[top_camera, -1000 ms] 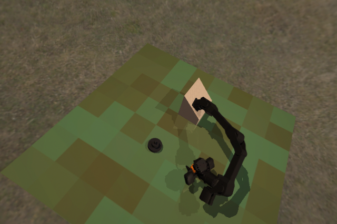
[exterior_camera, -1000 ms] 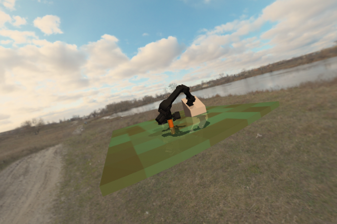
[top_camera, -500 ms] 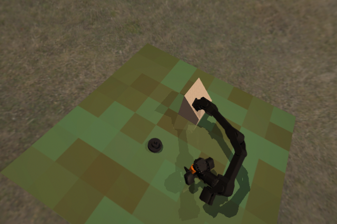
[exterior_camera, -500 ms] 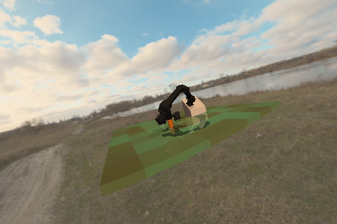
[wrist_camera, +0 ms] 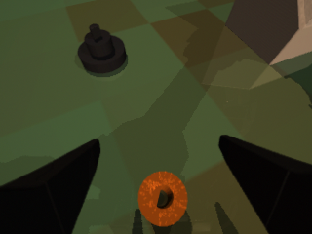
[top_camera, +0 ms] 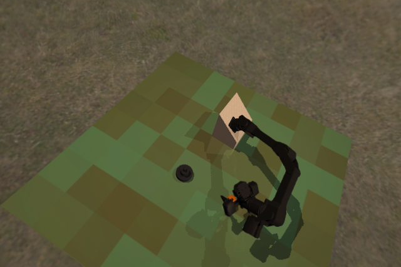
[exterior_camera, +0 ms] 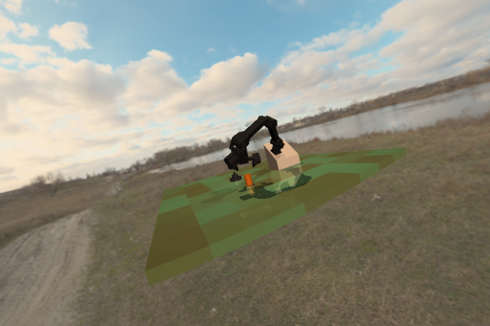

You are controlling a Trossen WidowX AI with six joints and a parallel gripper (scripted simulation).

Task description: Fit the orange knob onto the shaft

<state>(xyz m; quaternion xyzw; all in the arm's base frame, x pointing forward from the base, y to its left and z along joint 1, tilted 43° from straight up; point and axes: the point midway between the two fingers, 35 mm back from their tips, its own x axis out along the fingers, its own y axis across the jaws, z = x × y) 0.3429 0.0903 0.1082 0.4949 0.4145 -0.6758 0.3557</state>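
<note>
Now: gripper tip 20 mm short of the orange knob, 30 mm to the right of it and 60 mm above it. From my gripper tip the other things lie so: dark round pedestal 10 mm behind, 230 mm to the right, 60 mm below.
</note>
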